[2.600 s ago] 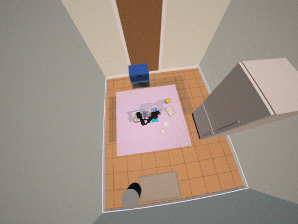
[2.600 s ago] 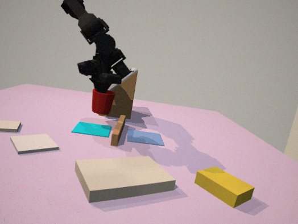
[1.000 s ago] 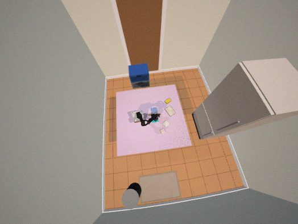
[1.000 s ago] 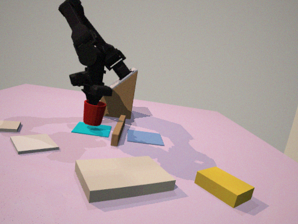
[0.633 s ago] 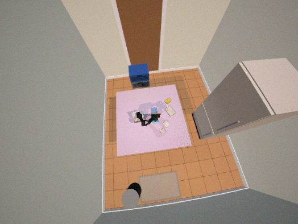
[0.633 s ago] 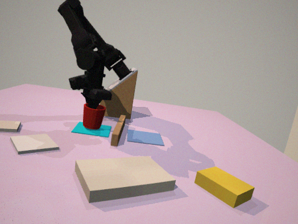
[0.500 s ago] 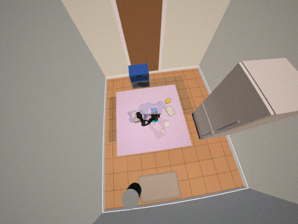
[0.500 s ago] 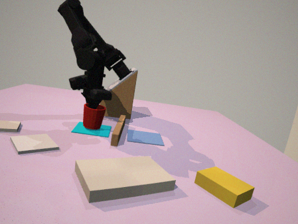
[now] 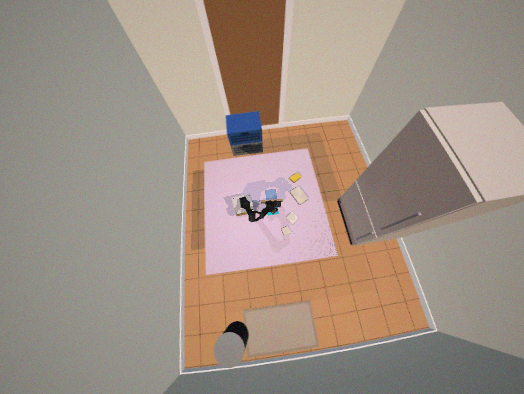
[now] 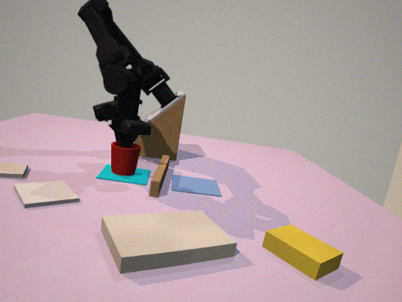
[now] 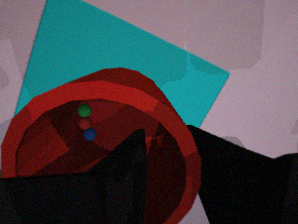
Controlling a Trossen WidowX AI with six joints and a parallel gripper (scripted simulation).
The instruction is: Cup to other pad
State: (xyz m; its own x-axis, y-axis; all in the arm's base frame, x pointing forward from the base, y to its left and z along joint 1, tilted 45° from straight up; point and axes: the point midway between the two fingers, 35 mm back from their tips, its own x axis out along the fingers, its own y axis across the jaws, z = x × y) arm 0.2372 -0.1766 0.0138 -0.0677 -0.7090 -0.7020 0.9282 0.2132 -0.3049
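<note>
Now: the red cup 20 mm ahead of my gripper tip and 10 mm to the left of it. The rest, counted from my gripper tip: blue marble: 40 mm ahead, 20 mm to the left, 30 mm below; cyan pad: 30 mm ahead, 10 mm to the left, 50 mm below; wooden bar: 50 mm ahead, 100 mm to the left, 30 mm below.
</note>
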